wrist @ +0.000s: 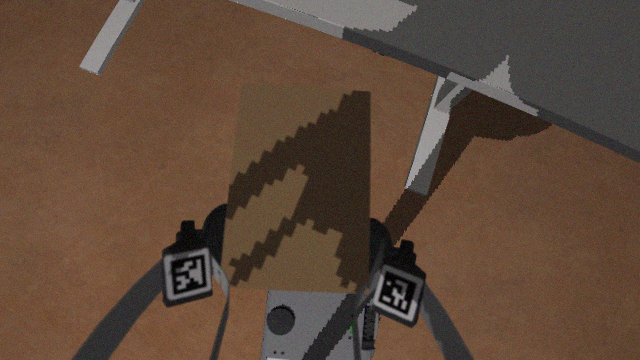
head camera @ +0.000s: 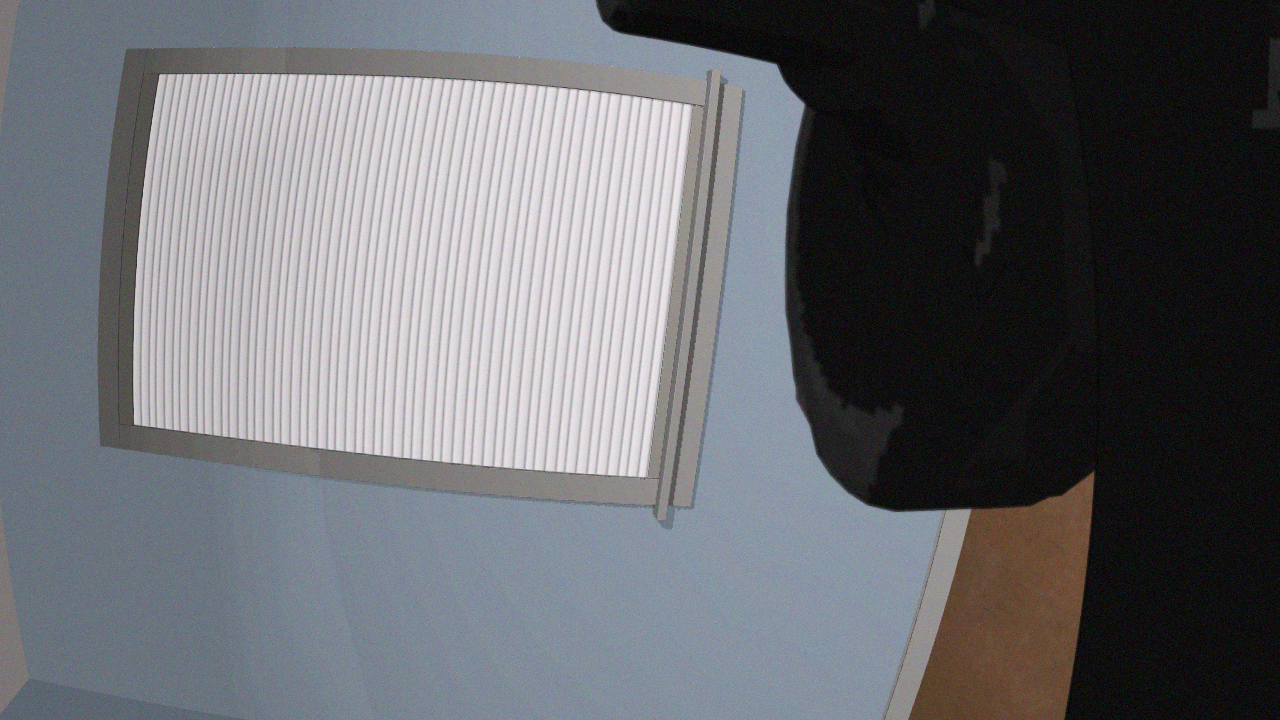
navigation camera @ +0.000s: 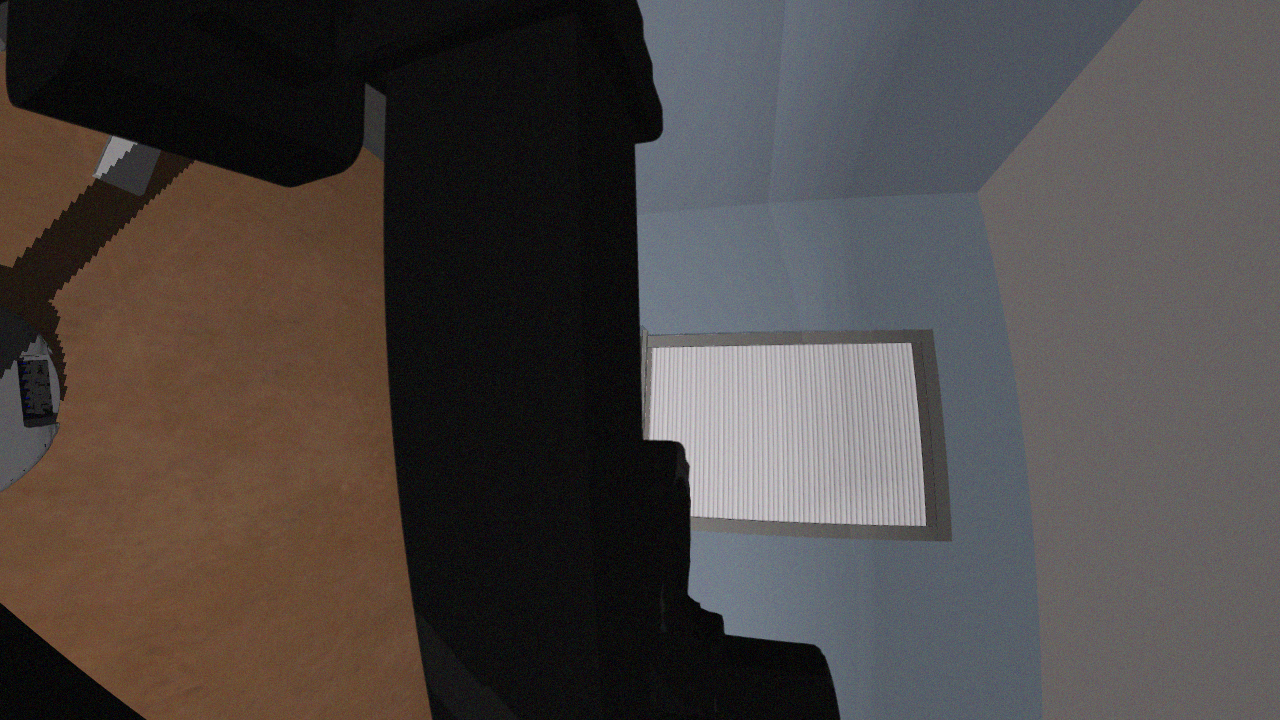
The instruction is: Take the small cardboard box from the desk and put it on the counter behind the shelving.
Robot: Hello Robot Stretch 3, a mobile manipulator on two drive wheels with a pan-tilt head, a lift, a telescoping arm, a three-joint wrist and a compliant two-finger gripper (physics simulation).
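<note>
The small cardboard box is in the middle of the wrist view, with jagged dark shadows across its face. My gripper is shut on it, one fingertip pressed against each side. The box hangs above the brown floor, over part of my own grey base. The grey-white desk shows at the top right of the wrist view, apart from the box. The counter and the shelving do not show in the head or navigation view. Dark parts of my own body hide much of both those views.
A window with a white pleated blind is on the blue wall. A white desk leg reaches down to the brown floor. Another white leg is at the top left of the wrist view.
</note>
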